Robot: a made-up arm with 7 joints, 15 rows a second.
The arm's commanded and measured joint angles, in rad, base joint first. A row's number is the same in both.
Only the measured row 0 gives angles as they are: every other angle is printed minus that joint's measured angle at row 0.
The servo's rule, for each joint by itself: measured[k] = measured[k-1] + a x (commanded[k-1-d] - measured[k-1]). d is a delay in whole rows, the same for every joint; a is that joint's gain. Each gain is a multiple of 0.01, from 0.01 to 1. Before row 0 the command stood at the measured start. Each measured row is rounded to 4 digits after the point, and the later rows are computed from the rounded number. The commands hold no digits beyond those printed.
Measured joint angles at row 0:
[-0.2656 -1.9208 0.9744 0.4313 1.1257 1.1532 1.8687]
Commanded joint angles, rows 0 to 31:
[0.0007 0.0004 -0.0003 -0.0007 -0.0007 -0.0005 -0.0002]
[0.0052 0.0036 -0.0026 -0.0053 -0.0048 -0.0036 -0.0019]
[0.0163 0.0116 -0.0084 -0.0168 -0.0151 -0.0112 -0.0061]
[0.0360 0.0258 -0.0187 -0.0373 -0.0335 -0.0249 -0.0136]
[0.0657 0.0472 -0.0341 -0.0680 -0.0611 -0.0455 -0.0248]
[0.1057 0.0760 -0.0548 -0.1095 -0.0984 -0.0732 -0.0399]
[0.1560 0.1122 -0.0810 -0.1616 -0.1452 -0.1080 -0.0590]
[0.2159 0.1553 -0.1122 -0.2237 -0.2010 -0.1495 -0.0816]
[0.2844 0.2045 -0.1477 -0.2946 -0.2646 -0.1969 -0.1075]
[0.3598 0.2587 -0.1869 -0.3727 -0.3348 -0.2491 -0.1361]
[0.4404 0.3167 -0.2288 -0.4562 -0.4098 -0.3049 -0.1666]
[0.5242 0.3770 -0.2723 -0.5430 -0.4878 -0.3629 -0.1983]
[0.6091 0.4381 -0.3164 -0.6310 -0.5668 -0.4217 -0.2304]
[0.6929 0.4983 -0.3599 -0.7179 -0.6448 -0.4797 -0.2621]
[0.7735 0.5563 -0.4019 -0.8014 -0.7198 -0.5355 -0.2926]
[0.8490 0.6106 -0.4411 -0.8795 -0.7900 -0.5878 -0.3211]
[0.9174 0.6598 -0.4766 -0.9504 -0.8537 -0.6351 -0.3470]
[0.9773 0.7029 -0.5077 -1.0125 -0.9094 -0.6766 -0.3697]
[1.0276 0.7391 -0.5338 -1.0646 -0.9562 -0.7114 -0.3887]
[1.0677 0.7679 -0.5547 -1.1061 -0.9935 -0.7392 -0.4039]
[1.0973 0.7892 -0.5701 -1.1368 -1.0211 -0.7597 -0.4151]
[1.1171 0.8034 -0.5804 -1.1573 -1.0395 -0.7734 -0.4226]
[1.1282 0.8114 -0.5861 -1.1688 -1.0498 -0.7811 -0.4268]
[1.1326 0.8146 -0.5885 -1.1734 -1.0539 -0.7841 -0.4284]
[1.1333 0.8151 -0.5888 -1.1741 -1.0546 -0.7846 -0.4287]
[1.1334 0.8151 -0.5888 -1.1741 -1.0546 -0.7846 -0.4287]
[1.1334 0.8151 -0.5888 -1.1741 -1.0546 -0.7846 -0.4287]
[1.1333 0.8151 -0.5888 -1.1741 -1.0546 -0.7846 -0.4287]
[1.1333 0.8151 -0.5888 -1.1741 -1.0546 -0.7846 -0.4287]
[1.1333 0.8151 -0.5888 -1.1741 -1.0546 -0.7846 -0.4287]
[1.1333 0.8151 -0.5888 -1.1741 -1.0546 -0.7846 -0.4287]
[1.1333 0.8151 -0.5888 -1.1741 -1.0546 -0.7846 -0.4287]
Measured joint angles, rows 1 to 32:
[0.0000 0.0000 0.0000 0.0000 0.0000 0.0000 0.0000]
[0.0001 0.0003 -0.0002 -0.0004 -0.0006 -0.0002 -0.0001]
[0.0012 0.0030 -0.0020 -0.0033 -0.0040 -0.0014 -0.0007]
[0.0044 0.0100 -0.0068 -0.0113 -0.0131 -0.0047 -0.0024]
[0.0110 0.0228 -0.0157 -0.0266 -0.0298 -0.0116 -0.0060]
[0.0225 0.0426 -0.0295 -0.0510 -0.0555 -0.0231 -0.0120]
[0.0400 0.0697 -0.0485 -0.0855 -0.0907 -0.0401 -0.0209]
[0.0644 0.1041 -0.0729 -0.1304 -0.1354 -0.0632 -0.0331]
[0.0962 0.1456 -0.1024 -0.1854 -0.1892 -0.0925 -0.0486]
[0.1357 0.1933 -0.1364 -0.2498 -0.2510 -0.1280 -0.0674]
[0.1828 0.2463 -0.1743 -0.3223 -0.3197 -0.1692 -0.0894]
[0.2369 0.3033 -0.2152 -0.4013 -0.3936 -0.2153 -0.1141]
[0.2972 0.3630 -0.2580 -0.4849 -0.4708 -0.2655 -0.1410]
[0.3627 0.4238 -0.3018 -0.5711 -0.5495 -0.3186 -0.1696]
[0.4320 0.4841 -0.3454 -0.6577 -0.6276 -0.3734 -0.1992]
[0.5037 0.5426 -0.3878 -0.7425 -0.7032 -0.4285 -0.2291]
[0.5762 0.5977 -0.4278 -0.8233 -0.7744 -0.4827 -0.2585]
[0.6479 0.6480 -0.4644 -0.8983 -0.8394 -0.5345 -0.2868]
[0.7171 0.6925 -0.4969 -0.9657 -0.8968 -0.5828 -0.3133]
[0.7823 0.7302 -0.5246 -1.0241 -0.9455 -0.6265 -0.3374]
[0.8422 0.7607 -0.5472 -1.0725 -0.9849 -0.6648 -0.3587]
[0.8958 0.7838 -0.5644 -1.1104 -1.0146 -0.6971 -0.3767]
[0.9423 0.7997 -0.5764 -1.1381 -1.0350 -0.7230 -0.3914]
[0.9813 0.8092 -0.5837 -1.1562 -1.0471 -0.7428 -0.4027]
[1.0131 0.8136 -0.5873 -1.1663 -1.0527 -0.7568 -0.4109]
[1.0383 0.8148 -0.5884 -1.1709 -1.0543 -0.7663 -0.4166]
[1.0583 0.8150 -0.5887 -1.1728 -1.0545 -0.7725 -0.4205]
[1.0741 0.8151 -0.5888 -1.1736 -1.0546 -0.7766 -0.4231]
[1.0865 0.8151 -0.5888 -1.1739 -1.0546 -0.7793 -0.4249]
[1.0963 0.8151 -0.5888 -1.1740 -1.0546 -0.7811 -0.4261]
[1.1041 0.8151 -0.5888 -1.1741 -1.0546 -0.7823 -0.4269]
[1.1102 0.8151 -0.5888 -1.1741 -1.0546 -0.7831 -0.4275]
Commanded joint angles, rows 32 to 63:
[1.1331 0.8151 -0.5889 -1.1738 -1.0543 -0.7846 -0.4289]
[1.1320 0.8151 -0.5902 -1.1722 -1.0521 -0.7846 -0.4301]
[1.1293 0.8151 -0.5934 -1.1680 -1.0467 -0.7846 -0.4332]
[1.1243 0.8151 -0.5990 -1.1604 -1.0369 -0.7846 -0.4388]
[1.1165 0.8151 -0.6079 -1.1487 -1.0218 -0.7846 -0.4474]
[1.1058 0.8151 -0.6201 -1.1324 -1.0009 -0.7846 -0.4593]
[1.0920 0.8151 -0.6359 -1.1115 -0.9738 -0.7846 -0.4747]
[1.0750 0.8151 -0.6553 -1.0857 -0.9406 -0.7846 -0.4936]
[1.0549 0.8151 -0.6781 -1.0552 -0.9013 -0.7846 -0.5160]
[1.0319 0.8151 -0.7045 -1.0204 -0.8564 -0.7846 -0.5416]
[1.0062 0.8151 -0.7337 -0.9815 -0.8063 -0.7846 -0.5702]
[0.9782 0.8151 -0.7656 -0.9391 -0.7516 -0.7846 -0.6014]
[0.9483 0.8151 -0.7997 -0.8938 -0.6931 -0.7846 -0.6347]
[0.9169 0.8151 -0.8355 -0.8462 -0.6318 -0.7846 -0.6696]
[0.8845 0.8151 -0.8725 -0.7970 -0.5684 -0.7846 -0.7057]
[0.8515 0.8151 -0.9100 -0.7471 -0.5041 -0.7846 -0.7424]
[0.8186 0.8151 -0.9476 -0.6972 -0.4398 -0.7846 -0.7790]
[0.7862 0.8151 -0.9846 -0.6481 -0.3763 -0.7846 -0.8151]
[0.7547 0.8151 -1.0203 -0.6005 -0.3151 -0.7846 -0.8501]
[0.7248 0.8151 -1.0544 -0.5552 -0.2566 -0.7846 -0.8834]
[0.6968 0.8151 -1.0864 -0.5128 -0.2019 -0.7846 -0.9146]
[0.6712 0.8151 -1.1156 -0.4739 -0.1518 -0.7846 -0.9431]
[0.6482 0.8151 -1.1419 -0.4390 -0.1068 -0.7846 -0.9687]
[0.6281 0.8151 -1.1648 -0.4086 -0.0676 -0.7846 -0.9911]
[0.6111 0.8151 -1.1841 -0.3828 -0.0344 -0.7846 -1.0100]
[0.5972 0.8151 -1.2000 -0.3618 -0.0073 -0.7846 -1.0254]
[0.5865 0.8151 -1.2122 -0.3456 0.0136 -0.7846 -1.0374]
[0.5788 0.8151 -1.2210 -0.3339 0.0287 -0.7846 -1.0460]
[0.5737 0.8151 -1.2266 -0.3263 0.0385 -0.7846 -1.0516]
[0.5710 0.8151 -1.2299 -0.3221 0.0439 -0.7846 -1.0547]
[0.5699 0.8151 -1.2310 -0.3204 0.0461 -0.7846 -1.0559]
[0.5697 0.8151 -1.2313 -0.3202 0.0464 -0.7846 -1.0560]
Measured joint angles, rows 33 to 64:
[1.1151 0.8151 -0.5888 -1.1741 -1.0546 -0.7836 -0.4279]
[1.1189 0.8151 -0.5889 -1.1739 -1.0544 -0.7839 -0.4282]
[1.1217 0.8151 -0.5899 -1.1729 -1.0525 -0.7841 -0.4288]
[1.1233 0.8151 -0.5925 -1.1700 -1.0477 -0.7843 -0.4302]
[1.1235 0.8151 -0.5974 -1.1643 -1.0388 -0.7844 -0.4330]
[1.1220 0.8151 -0.6053 -1.1551 -1.0249 -0.7845 -0.4376]
[1.1186 0.8151 -0.6164 -1.1417 -1.0052 -0.7845 -0.4445]
[1.1130 0.8151 -0.6310 -1.1239 -0.9795 -0.7845 -0.4542]
[1.1050 0.8151 -0.6492 -1.1014 -0.9476 -0.7845 -0.4668]
[1.0945 0.8151 -0.6709 -1.0741 -0.9096 -0.7845 -0.4825]
[1.0814 0.8151 -0.6961 -1.0424 -0.8660 -0.7845 -0.5014]
[1.0656 0.8151 -0.7243 -1.0065 -0.8170 -0.7845 -0.5234]
[1.0472 0.8151 -0.7553 -0.9667 -0.7634 -0.7845 -0.5484]
[1.0264 0.8151 -0.7886 -0.9237 -0.7058 -0.7845 -0.5760]
[1.0034 0.8151 -0.8238 -0.8780 -0.6451 -0.7845 -0.6060]
[0.9784 0.8151 -0.8603 -0.8302 -0.5822 -0.7845 -0.6379]
[0.9518 0.8151 -0.8976 -0.7812 -0.5182 -0.7845 -0.6713]
[0.9238 0.8151 -0.9351 -0.7316 -0.4539 -0.7845 -0.7058]
[0.8949 0.8151 -0.9722 -0.6823 -0.3903 -0.7845 -0.7408]
[0.8655 0.8151 -1.0083 -0.6340 -0.3286 -0.7845 -0.7758]
[0.8360 0.8151 -1.0429 -0.5875 -0.2696 -0.7845 -0.8102]
[0.8068 0.8151 -1.0755 -0.5434 -0.2141 -0.7845 -0.8436]
[0.7783 0.8151 -1.1056 -0.5024 -0.1630 -0.7845 -0.8754]
[0.7510 0.8151 -1.1328 -0.4650 -0.1169 -0.7845 -0.9053]
[0.7252 0.8151 -1.1568 -0.4317 -0.0765 -0.7845 -0.9328]
[0.7012 0.8151 -1.1773 -0.4028 -0.0420 -0.7845 -0.9575]
[0.6794 0.8151 -1.1943 -0.3786 -0.0135 -0.7845 -0.9792]
[0.6599 0.8151 -1.2077 -0.3591 0.0087 -0.7845 -0.9978]
[0.6429 0.8151 -1.2177 -0.3442 0.0251 -0.7845 -1.0132]
[0.6284 0.8151 -1.2244 -0.3336 0.0361 -0.7845 -1.0255]
[0.6163 0.8151 -1.2285 -0.3268 0.0425 -0.7845 -1.0348]
[0.6066 0.8151 -1.2304 -0.3230 0.0455 -0.7845 -1.0416]

